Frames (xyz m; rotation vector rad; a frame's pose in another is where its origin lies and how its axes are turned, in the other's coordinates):
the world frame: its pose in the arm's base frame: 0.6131 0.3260 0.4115 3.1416 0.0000 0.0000
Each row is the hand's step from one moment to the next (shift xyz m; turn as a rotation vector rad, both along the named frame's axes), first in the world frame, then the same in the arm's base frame.
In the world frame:
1: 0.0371 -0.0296 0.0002 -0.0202 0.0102 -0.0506
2: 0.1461 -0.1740 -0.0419 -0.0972 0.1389 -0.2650
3: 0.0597 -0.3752 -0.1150 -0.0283 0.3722 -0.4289
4: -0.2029 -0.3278 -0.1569 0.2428 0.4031 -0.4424
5: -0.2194 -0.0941 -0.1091 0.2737 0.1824 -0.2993
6: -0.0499 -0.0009 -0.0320 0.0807 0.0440 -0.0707
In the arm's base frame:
1: 0.0371 0.0296 -0.0002 -0.0202 -0.0102 0.0506
2: 0.1461 0.1740 0.0419 -0.0972 -0.1389 0.2650
3: 0.0597 0.3752 0.1150 -0.0283 -0.3722 0.4289
4: -0.2029 0.3278 0.1569 0.2428 -0.4031 0.4424
5: -0.2194 0.0941 0.1091 0.2737 -0.1824 0.2993
6: -0.0499 0.0009 0.0320 0.0807 -0.0440 0.0707

